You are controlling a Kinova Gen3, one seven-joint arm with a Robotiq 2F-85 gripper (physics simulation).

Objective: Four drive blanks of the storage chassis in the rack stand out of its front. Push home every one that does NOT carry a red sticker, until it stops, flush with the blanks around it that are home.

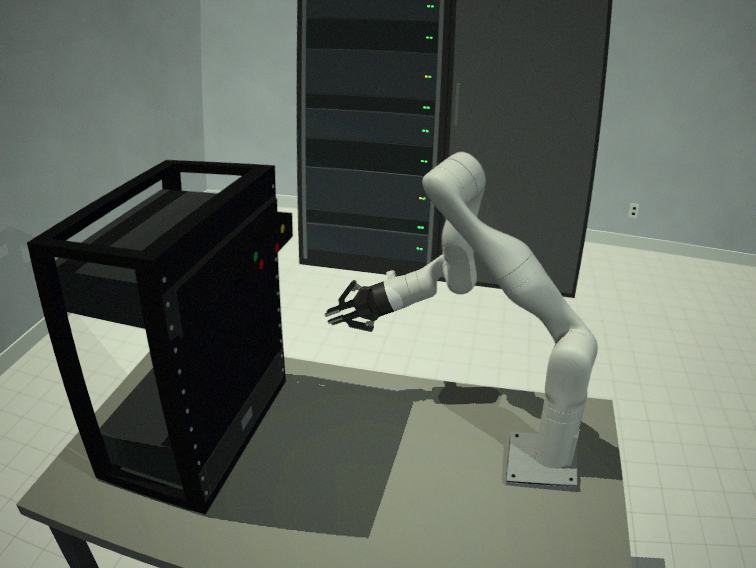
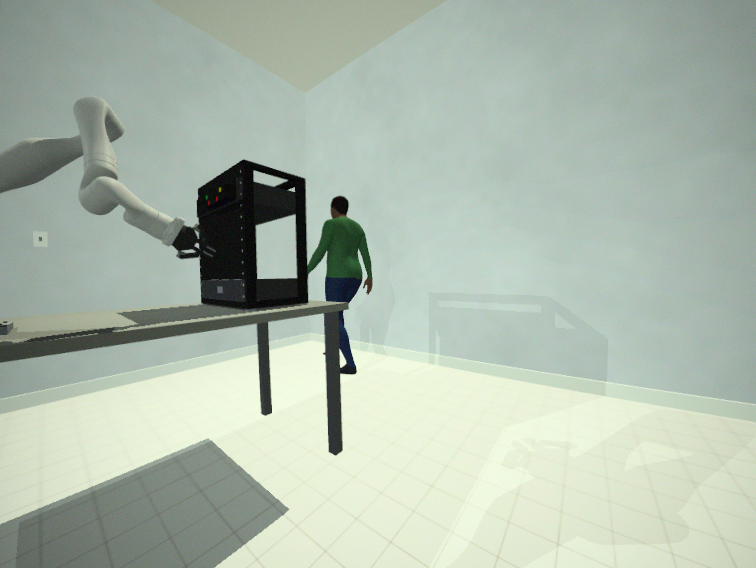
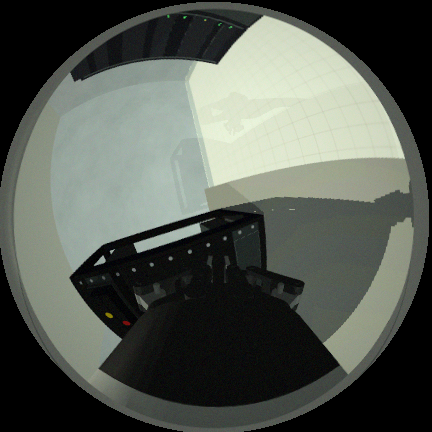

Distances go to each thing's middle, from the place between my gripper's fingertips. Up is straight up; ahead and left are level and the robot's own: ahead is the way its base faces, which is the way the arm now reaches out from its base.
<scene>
My gripper is now 28 cm to the right of the black rack (image 1: pixel 199 271), 21 cm short of it and 8 cm below it.
</scene>
